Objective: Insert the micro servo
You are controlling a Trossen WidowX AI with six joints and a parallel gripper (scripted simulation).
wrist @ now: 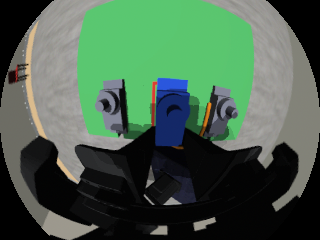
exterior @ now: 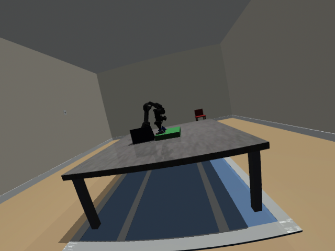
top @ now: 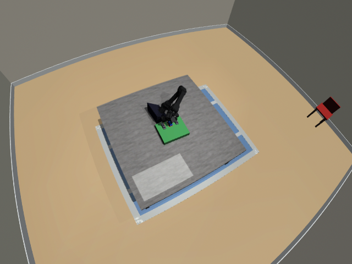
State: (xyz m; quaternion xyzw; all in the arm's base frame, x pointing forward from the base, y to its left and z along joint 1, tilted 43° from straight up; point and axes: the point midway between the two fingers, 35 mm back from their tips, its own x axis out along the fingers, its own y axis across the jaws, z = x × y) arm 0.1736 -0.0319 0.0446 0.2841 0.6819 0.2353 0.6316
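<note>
Now: gripper tip 120 mm short of the green deck, 50 mm above it and 10 mm to the left of it.
</note>
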